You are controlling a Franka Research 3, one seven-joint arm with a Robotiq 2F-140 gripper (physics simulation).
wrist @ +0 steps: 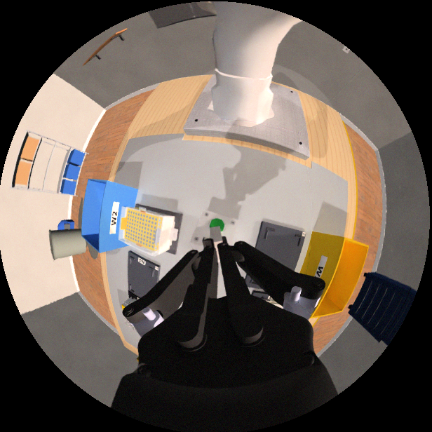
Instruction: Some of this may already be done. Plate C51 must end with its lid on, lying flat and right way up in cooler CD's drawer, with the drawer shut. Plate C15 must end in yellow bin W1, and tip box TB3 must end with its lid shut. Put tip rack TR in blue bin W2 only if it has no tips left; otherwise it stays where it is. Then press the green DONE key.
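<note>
The green DONE key (216, 224) shows on a pale panel. My gripper (216, 234) is shut and empty, its tips beside the key in this view; whether they touch it I cannot tell. A white tip box or rack (145, 230) with rows of yellow spots on top stands on a dark holder beside blue bin W2 (95, 215). I cannot tell whether it is TB3 or TR, or how its lid sits. Yellow bin W1 (351, 272) stands at the right; I make out no plate in it. Plates C51 and C15 and cooler CD cannot be made out.
An unoccupied dark holder (282, 245) lies left of bin W1, and another dark holder (143, 275) lies below the tip box. Items at the lower left and lower right are partly hidden behind my finger linkages. The arm's metal base plate (290, 115) is at the top.
</note>
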